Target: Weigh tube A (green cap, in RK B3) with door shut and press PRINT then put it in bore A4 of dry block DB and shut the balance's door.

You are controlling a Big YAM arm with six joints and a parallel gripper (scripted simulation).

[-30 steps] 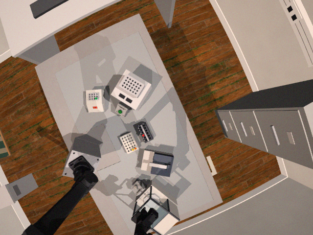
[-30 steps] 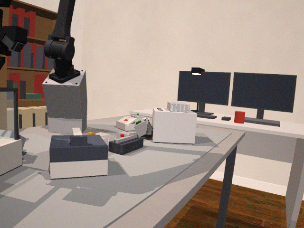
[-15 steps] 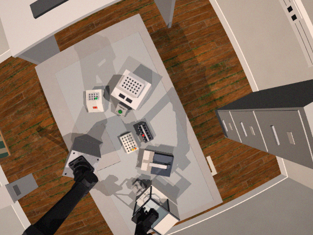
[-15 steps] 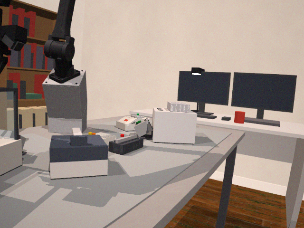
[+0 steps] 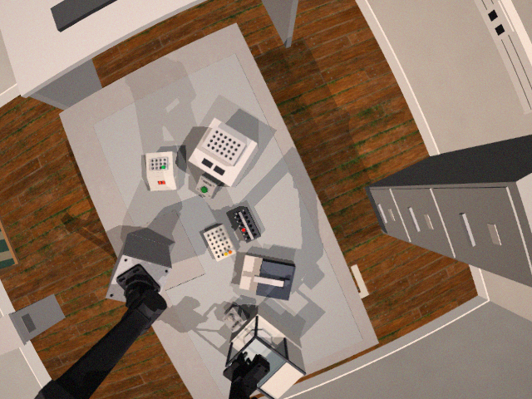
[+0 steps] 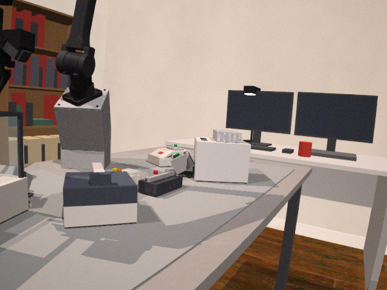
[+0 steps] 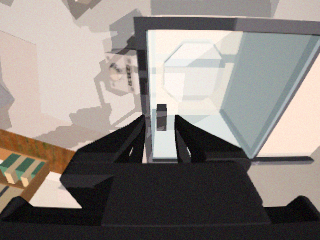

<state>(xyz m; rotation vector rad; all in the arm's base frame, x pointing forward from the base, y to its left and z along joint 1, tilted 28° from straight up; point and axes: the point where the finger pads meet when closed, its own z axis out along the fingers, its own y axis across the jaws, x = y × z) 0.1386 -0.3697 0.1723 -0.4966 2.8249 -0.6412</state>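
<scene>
Now: hand 1 cm short of the tinted glass pane, 3 cm to the left of it and 2 cm above it. The rest, counted from my hand: spectrophotometer 19 cm ahead, 15 cm to the left, 16 cm below; then white print key 3 cm behind, 8 cm to the left, 16 cm below; then pale pan 2 cm ahead, 6 cm to the right, 15 cm below.
</scene>
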